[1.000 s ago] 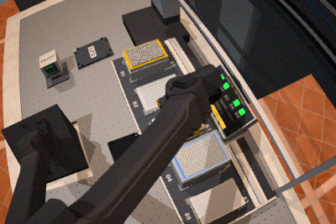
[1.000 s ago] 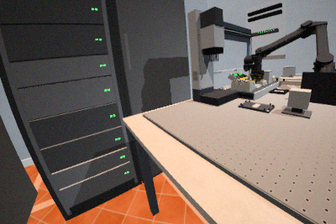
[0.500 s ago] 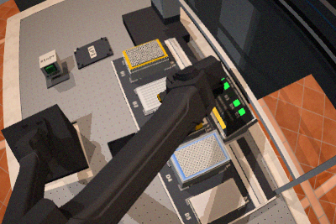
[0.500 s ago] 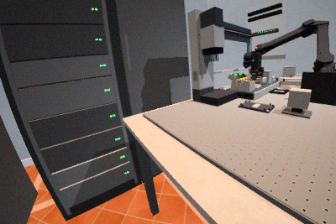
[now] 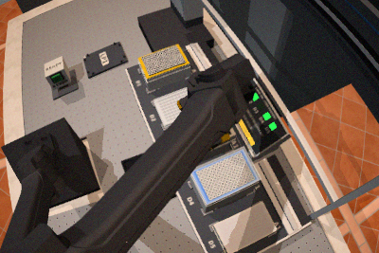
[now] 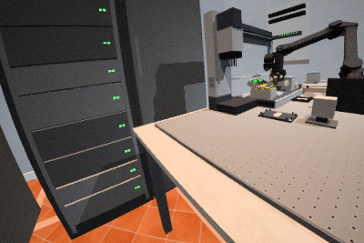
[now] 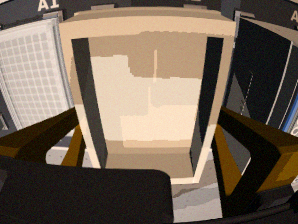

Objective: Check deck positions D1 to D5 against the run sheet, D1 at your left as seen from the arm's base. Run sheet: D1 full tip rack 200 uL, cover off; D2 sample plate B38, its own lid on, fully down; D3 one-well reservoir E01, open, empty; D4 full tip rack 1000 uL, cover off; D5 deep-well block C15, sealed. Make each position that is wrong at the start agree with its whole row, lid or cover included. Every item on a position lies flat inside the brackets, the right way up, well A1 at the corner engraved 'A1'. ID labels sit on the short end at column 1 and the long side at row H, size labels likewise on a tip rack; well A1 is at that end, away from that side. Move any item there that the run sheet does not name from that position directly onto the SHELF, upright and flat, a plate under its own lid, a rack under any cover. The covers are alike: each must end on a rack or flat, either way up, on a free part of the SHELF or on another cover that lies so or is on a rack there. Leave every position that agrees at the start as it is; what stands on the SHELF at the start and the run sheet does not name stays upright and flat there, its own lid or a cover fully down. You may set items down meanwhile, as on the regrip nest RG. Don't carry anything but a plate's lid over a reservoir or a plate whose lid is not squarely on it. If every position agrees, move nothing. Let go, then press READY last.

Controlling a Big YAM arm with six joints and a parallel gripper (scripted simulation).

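The blue-framed tip rack is 1 cm ahead of my hand and 12 cm to the right of it. From my hand the other things lie so: one-well reservoir: 1 cm below; then sealed block: 2 cm ahead, 25 cm to the right, 5 cm below; then black regrip nest: 16 cm behind, 3 cm to the right, 11 cm below.
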